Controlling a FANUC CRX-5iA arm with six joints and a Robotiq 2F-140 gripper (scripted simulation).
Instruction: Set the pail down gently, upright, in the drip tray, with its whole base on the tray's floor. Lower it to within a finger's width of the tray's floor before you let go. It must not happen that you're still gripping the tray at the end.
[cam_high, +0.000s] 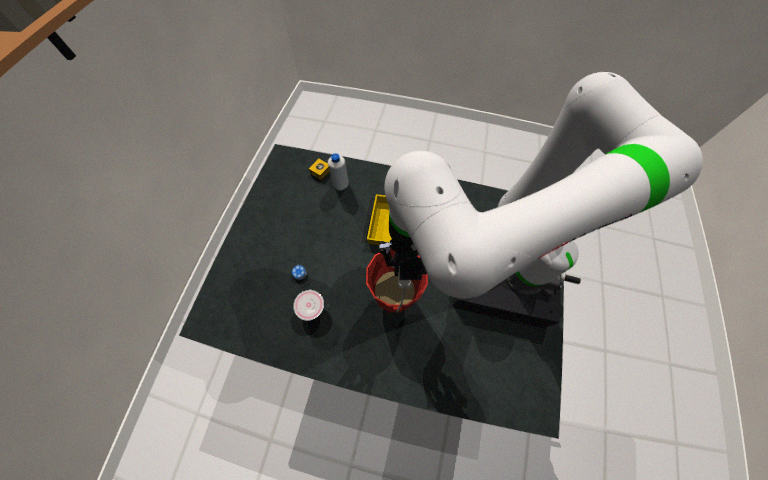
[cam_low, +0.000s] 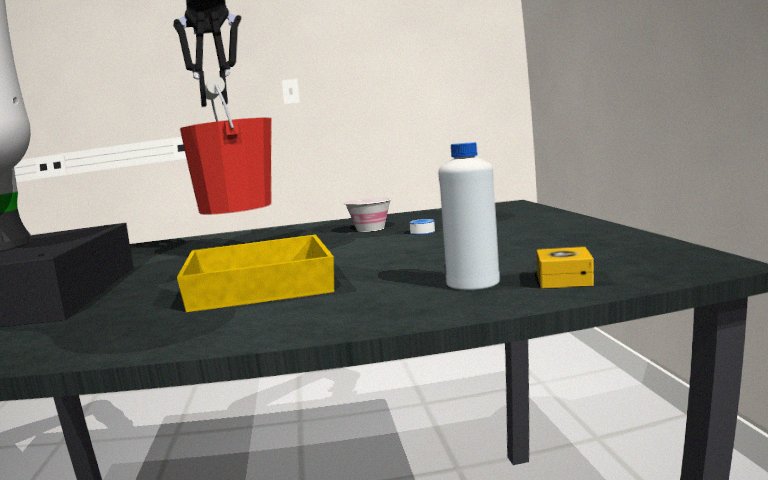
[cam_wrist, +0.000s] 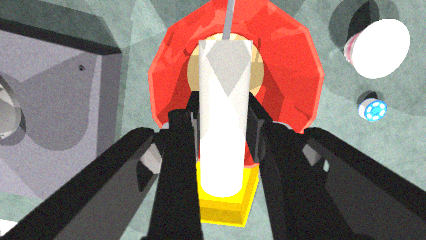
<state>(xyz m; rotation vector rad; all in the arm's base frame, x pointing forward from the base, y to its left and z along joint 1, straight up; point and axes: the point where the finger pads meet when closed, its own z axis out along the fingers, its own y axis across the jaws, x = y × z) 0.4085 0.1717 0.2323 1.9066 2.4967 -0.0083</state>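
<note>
Right now the pail handle is 10 mm ahead of my hand and 30 mm below it. Round my hand: red pail: 10 mm ahead, 90 mm below; white bottle: 360 mm ahead, 420 mm to the right, 240 mm below; yellow drip tray: 80 mm ahead, 290 mm to the right, 310 mm below.
</note>
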